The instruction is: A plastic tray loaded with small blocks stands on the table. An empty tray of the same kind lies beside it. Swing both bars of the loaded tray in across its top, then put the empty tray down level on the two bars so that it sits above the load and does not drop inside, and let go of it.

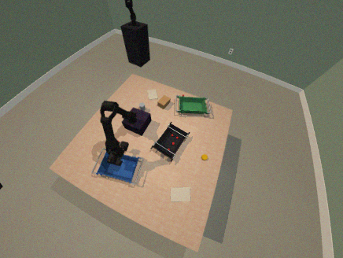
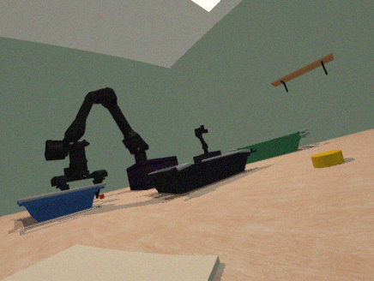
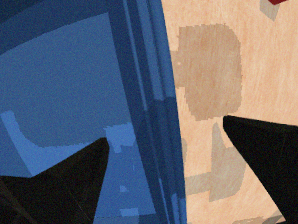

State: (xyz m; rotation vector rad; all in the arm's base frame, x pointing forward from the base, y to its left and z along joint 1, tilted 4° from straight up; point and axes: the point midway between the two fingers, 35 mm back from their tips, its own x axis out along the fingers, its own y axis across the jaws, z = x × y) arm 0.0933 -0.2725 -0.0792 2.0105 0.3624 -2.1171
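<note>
My gripper tip is 3 cm short of the blue tray, 9 cm to the left of it and 3 cm below it. Round my gripper tip: yellow disc 59 cm ahead, 34 cm to the left; then tan box 1 cm behind, 66 cm to the left, 2 cm above.
</note>
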